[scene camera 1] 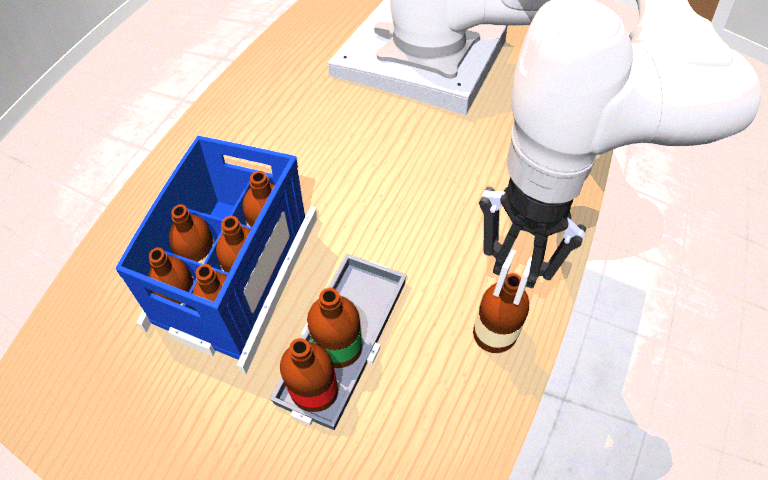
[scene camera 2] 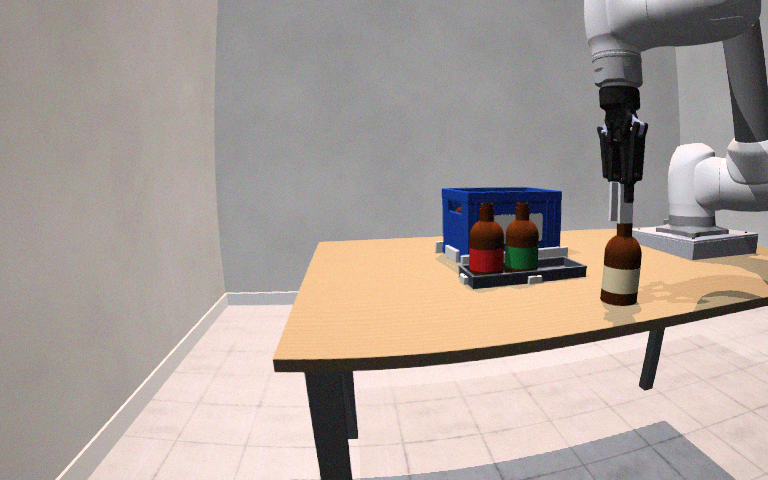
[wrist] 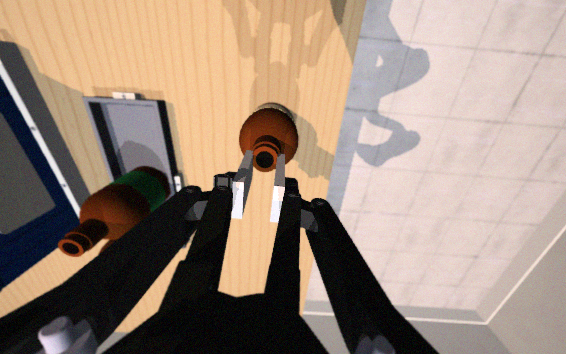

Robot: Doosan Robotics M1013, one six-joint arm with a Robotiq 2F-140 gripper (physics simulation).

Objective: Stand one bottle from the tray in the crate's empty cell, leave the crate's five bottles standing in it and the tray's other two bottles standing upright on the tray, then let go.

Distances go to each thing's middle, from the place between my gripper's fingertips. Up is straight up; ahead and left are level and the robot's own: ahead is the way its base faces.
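The long crate rail [scene camera 1: 284,274] is 7 cm ahead of my hand, 34 cm to the right of it and 13 cm below it. As for the red-label bottle [scene camera 1: 306,368], that one sits 20 cm ahead of my hand and 21 cm to the right of it, and it is 6 cm below my hand as well. And the green-label bottle [scene camera 1: 333,321]: my hand is 12 cm short of it, 6 cm above it and 21 cm to the left of it.
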